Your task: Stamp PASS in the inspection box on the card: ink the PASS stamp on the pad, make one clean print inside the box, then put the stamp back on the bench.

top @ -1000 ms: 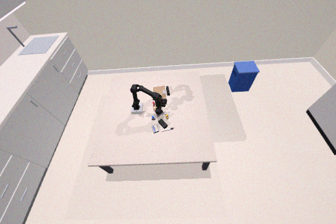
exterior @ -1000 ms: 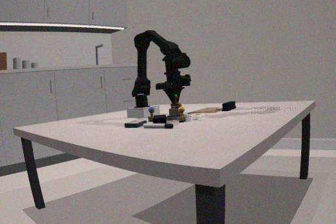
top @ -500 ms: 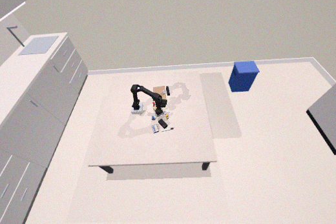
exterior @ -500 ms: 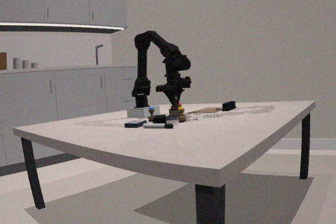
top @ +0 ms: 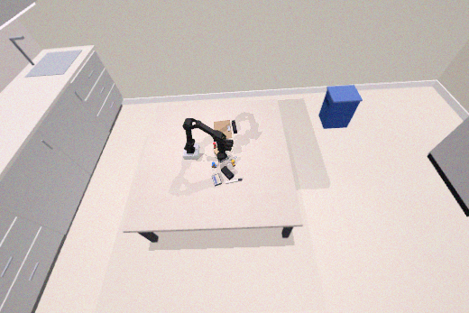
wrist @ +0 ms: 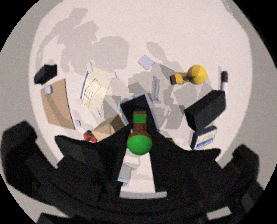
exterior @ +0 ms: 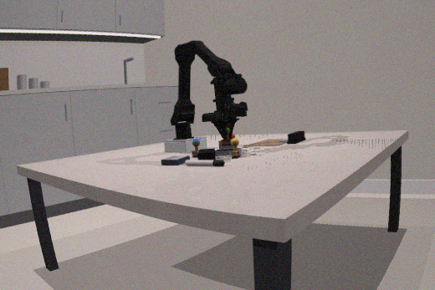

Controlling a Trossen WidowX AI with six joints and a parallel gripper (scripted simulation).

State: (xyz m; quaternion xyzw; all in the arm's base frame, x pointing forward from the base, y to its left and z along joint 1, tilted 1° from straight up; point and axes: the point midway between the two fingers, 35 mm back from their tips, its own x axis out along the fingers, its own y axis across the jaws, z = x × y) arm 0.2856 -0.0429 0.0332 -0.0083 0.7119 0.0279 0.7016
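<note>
Right now the ink pad is 50 mm below my gripper tip. From my gripper tip the other things lie so: green-knobbed stamp right at my gripper tip; then blue-knobbed stamp 70 mm behind, 90 mm to the right, 30 mm below; then yellow-knobbed stamp 90 mm ahead, 70 mm to the right, 30 mm below.
</note>
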